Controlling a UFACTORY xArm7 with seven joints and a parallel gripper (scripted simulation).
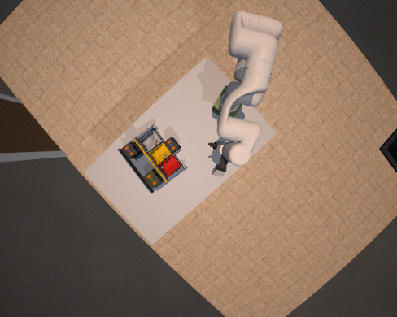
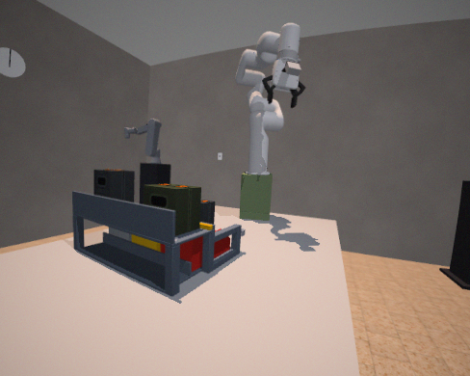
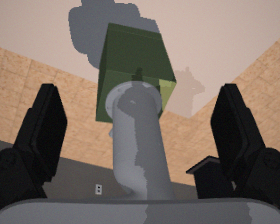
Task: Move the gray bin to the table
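The gray open bin lies 46 cm below my hand, 36 cm to the right of it and 32 cm ahead of it. Also, from my hand: red bin 46 cm below, 35 cm ahead, 14 cm to the right; yellow bin 46 cm below, 33 cm ahead, 25 cm to the right.
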